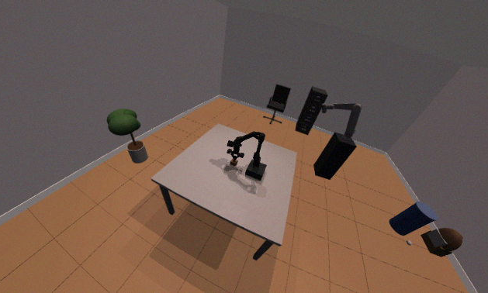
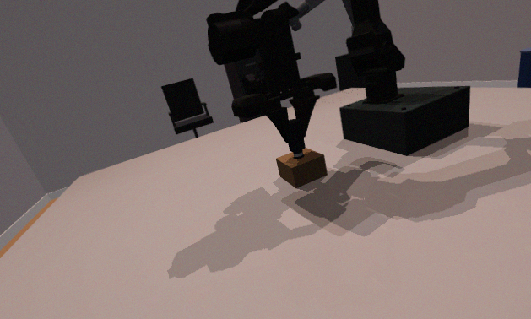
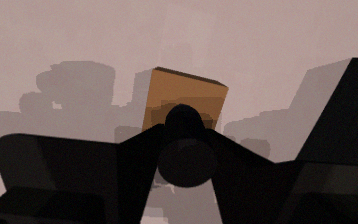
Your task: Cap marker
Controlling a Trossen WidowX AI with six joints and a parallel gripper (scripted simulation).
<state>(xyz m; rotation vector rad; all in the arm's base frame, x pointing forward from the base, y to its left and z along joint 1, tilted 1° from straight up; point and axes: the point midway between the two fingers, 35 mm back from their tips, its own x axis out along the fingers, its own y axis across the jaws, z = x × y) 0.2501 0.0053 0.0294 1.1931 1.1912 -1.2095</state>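
My gripper tip is now 1 cm below the black marker cap. From my gripper tip the other things lie so: brown holder block (5 cm below).
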